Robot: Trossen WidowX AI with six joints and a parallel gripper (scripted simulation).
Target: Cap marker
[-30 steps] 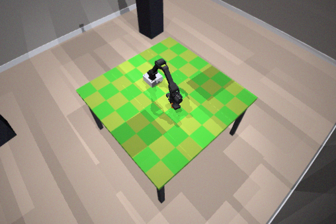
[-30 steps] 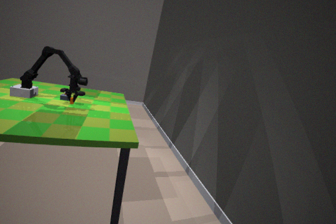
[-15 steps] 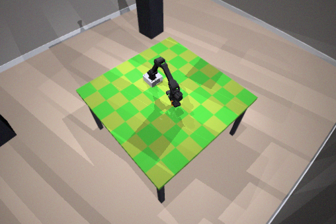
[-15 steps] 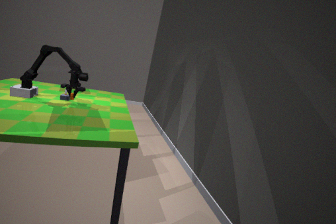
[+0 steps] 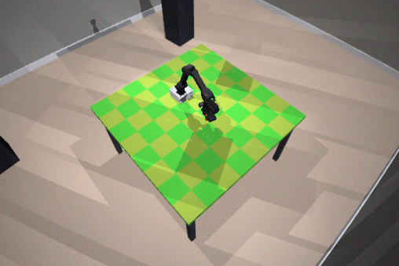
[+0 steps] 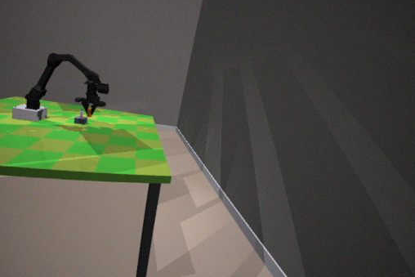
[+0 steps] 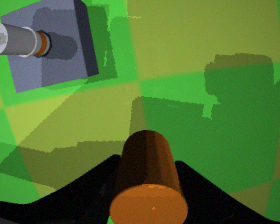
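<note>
Right now my gripper tip is 90 mm to the right of the holder block, 70 mm above it and 60 mm past it. From my gripper tip the other things lie so: orange cap (10 mm above).
</note>
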